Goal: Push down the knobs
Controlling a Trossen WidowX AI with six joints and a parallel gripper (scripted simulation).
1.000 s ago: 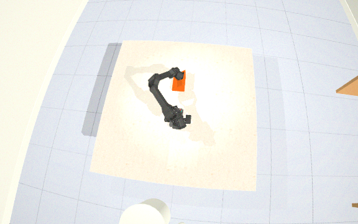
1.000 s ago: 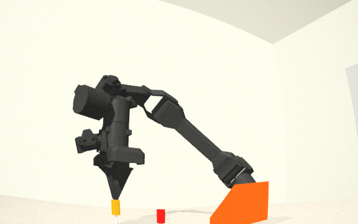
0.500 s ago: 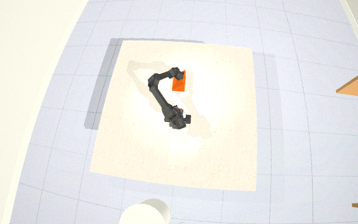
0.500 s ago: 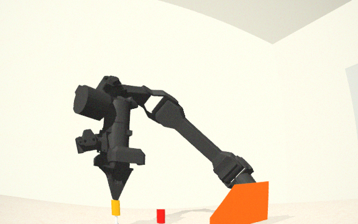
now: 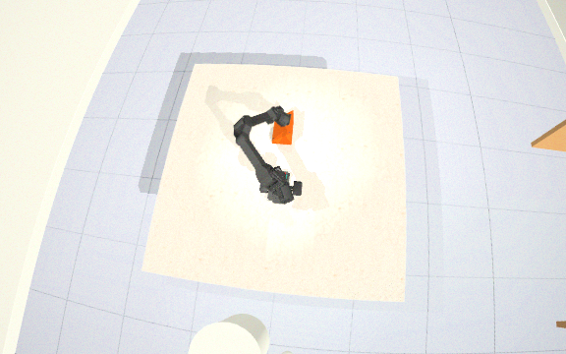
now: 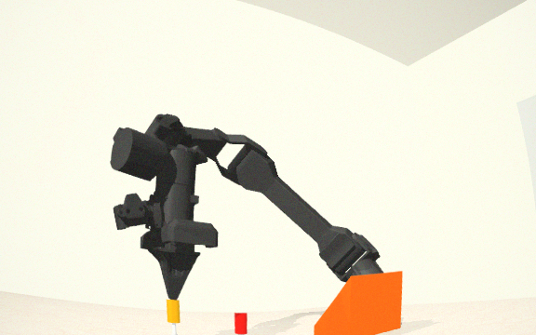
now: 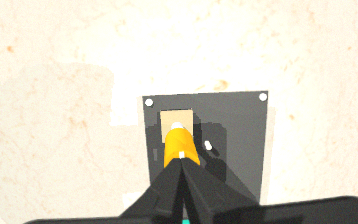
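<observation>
Now: gripper tip 100 mm past the red knob, 30 mm above it and 10 mm to the left of it. The rest, counted from my gripper tip: yellow knob: 10 mm below.
</observation>
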